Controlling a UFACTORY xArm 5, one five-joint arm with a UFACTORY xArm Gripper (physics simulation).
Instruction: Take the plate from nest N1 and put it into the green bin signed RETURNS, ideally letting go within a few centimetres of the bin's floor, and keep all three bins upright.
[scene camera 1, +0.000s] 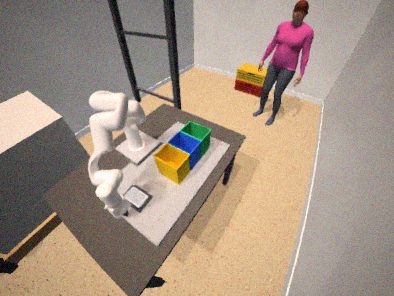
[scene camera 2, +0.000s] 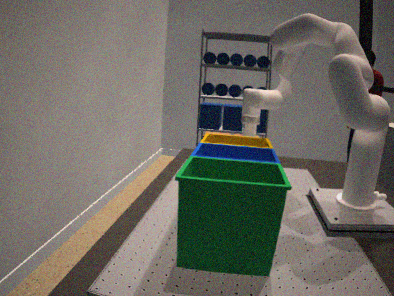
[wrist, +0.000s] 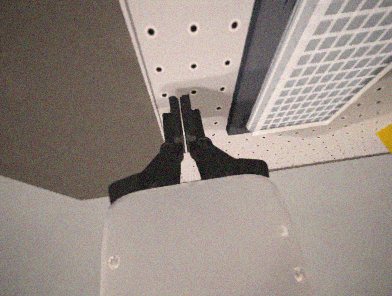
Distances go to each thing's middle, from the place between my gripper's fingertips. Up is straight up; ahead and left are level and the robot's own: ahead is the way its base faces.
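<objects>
My hand is 11 cm to the right of the plate (wrist: 323, 63), 2 cm past it and 1 cm below it. Counted from my hand, the yellow bin (scene camera 1: 173, 163) is 38 cm to the left, 6 cm ahead and 8 cm above. From my hand again, there's the blue bin (scene camera 2: 232, 152), 52 cm to the left, 7 cm ahead and 8 cm above. And the green bin (scene camera 2: 229, 211) is 65 cm to the left of my hand, 7 cm ahead of it and 8 cm above it. Going by their middles, the green bin is the farthest from my hand of the things named here.
</objects>
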